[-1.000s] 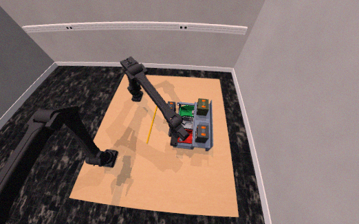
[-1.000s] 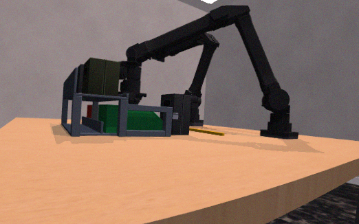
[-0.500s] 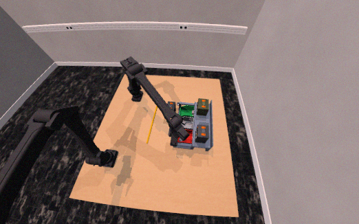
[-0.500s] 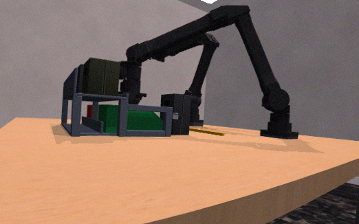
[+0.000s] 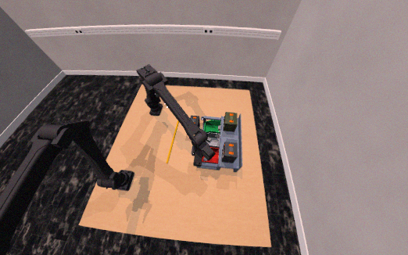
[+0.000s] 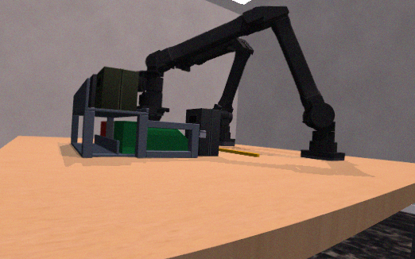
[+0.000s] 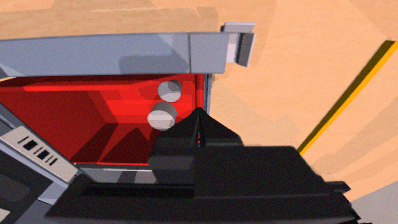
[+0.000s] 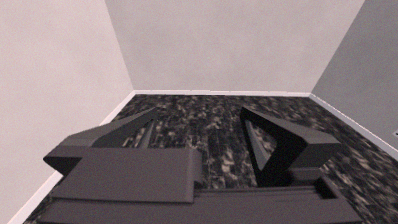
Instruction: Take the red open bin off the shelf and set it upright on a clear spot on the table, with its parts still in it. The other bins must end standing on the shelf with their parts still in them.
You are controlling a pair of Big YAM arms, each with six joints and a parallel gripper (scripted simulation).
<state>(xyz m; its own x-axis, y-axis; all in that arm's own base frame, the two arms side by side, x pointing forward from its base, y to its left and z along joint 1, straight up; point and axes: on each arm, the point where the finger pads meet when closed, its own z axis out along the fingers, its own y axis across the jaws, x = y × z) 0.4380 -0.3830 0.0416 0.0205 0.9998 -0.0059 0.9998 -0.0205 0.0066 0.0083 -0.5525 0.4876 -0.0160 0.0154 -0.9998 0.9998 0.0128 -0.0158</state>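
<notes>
Right now my left hand is 80 mm short of the grey bin, 120 mm to the right of it and 10 mm above it. The rest, counted from my left hand: black box (80 mm behind, 220 mm to the left, 20 mm above); grey shelf (100 mm ahead, 120 mm to the left, 20 mm above); green bin (70 mm ahead, 230 mm to the left, 10 mm below).
</notes>
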